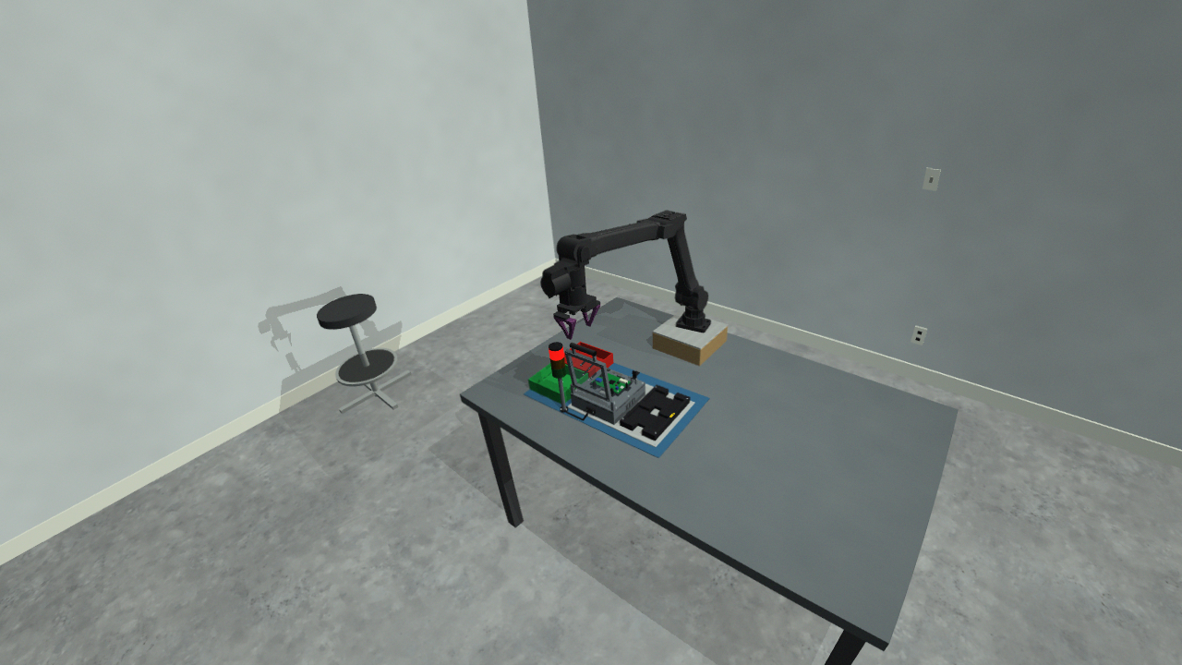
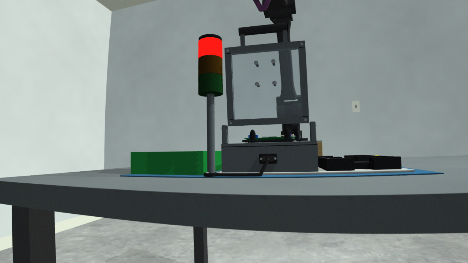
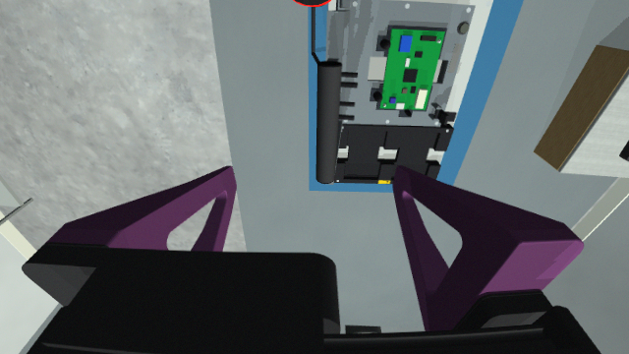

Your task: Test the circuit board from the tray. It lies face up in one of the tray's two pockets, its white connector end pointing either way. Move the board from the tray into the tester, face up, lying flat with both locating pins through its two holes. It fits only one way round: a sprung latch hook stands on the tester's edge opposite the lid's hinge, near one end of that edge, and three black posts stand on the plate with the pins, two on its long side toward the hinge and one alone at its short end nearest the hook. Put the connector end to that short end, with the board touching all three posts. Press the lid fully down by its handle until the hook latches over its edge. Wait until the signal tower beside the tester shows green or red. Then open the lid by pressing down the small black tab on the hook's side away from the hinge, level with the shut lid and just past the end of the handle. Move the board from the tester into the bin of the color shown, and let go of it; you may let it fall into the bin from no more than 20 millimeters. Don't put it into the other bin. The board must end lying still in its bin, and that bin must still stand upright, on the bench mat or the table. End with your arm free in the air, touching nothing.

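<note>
Right now my hand is 270 mm above the green circuit board, 130 mm past it and 20 mm to the right of it. Also, from my hand: black tester plate 270 mm below, 120 mm behind, 20 mm to the left; black latch hook 250 mm below, 180 mm behind, 80 mm to the left; clear lid 160 mm below, 20 mm behind.
</note>
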